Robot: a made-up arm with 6 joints. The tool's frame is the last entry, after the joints. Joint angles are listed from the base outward. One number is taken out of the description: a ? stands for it. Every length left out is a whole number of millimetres.
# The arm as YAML. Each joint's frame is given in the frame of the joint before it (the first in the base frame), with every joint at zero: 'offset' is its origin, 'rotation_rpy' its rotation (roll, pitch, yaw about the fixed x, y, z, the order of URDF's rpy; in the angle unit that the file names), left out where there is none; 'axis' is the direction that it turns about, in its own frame. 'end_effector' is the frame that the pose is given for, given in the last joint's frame.
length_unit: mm
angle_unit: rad
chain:
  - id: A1
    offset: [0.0, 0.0, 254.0]
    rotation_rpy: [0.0, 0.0, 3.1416]
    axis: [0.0, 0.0, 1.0]
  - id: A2
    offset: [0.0, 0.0, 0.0]
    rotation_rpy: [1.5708, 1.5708, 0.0]
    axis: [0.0, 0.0, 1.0]
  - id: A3
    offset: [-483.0, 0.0, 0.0]
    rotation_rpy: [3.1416, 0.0, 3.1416]
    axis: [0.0, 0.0, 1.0]
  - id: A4
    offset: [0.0, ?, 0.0]
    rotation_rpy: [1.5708, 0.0, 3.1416]
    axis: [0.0, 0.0, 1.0]
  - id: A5
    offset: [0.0, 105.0, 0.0]
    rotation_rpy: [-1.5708, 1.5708, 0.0]
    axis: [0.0, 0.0, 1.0]
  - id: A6
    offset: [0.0, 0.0, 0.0]
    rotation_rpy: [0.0, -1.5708, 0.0]
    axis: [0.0, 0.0, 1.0]
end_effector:
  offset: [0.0, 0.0, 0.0]
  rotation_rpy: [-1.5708, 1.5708, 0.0]
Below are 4 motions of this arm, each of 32 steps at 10 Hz.
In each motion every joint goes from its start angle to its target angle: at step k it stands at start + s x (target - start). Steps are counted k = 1, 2, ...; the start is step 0. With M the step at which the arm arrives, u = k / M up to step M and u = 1 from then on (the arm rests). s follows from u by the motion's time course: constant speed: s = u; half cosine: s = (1 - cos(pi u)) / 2; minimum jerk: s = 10 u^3 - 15 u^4 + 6 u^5.
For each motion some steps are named. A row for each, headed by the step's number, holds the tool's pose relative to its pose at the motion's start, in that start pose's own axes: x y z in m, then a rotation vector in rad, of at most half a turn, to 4 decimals.
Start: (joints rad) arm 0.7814 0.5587 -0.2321 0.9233 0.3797 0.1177
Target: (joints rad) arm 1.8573 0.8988 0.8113 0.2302 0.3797 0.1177
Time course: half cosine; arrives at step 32
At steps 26, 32:
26: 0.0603 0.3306 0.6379 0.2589 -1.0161 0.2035
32: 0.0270 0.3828 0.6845 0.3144 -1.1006 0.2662

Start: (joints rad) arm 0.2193 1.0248 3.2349 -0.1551 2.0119 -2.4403
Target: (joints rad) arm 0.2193 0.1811 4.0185 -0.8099 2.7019 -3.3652
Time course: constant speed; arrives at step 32
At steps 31, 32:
31: 0.5432 -0.2394 0.0943 0.6560 1.7980 1.4895
32: 0.5589 -0.2376 0.0870 0.6564 1.8669 1.5243

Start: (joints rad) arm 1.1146 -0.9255 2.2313 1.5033 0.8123 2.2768
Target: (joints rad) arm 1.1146 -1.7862 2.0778 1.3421 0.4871 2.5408
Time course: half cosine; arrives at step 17
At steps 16, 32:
16: -0.0366 0.3686 -0.5547 -0.5508 0.2826 0.6232
32: -0.0385 0.3702 -0.5601 -0.5545 0.2851 0.6288

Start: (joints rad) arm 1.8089 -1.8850 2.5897 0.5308 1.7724 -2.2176
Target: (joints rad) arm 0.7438 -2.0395 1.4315 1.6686 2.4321 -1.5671
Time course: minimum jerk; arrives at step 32
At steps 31, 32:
31: 0.5142 -0.3500 -0.5766 0.4817 -0.1193 0.8800
32: 0.5145 -0.3499 -0.5767 0.4818 -0.1194 0.8805

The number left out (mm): -464.0
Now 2 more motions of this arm.
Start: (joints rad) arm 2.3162 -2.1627 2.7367 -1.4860 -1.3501 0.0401
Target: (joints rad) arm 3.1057 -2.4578 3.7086 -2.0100 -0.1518 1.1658
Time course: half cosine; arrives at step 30
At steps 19, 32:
19: 0.0075 0.4346 0.0054 -1.4998 -0.5460 0.2155
32: 0.0682 0.5360 -0.1245 -1.8608 -0.6946 0.4382

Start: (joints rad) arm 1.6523 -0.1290 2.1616 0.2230 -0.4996 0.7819
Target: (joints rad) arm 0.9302 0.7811 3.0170 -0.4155 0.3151 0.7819
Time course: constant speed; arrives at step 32
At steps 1, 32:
1: -0.0006 0.0160 -0.0012 -0.0043 -0.0294 -0.0087
32: -0.1610 0.2731 -0.2375 0.0304 -0.8262 -0.1690

